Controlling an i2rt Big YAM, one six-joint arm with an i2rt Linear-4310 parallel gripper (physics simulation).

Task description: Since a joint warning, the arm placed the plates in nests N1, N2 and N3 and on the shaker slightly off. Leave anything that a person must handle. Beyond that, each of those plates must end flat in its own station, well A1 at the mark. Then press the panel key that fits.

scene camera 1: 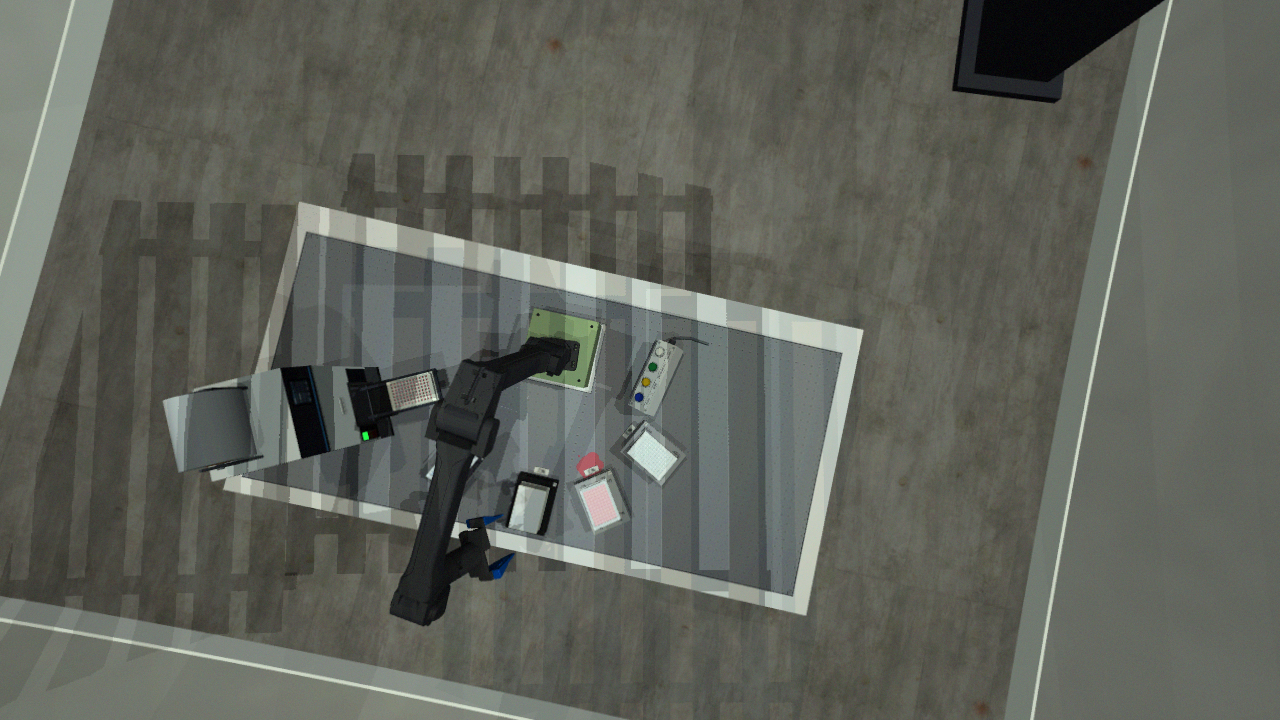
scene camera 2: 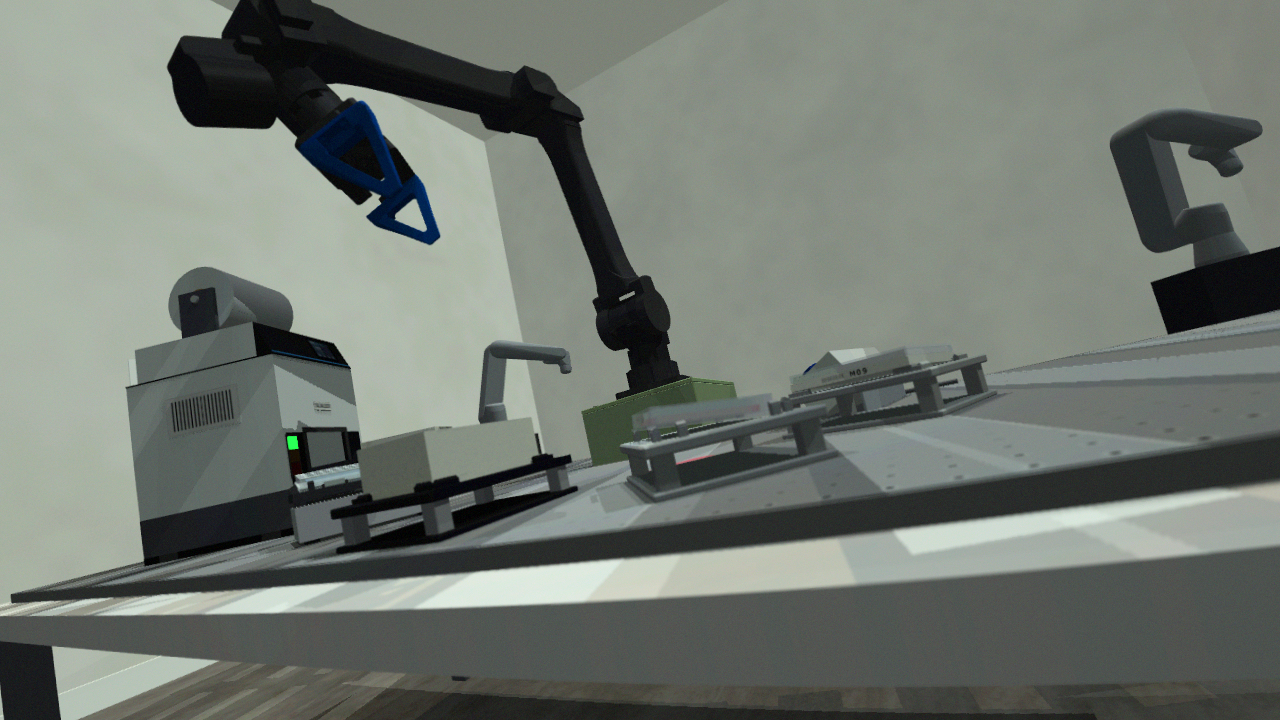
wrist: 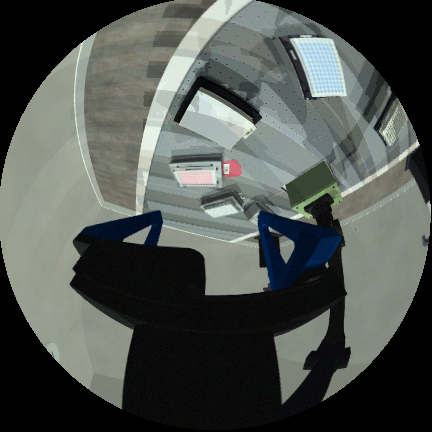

gripper: scene camera 1 507, 534; scene camera 2 417, 219; wrist 209, 216
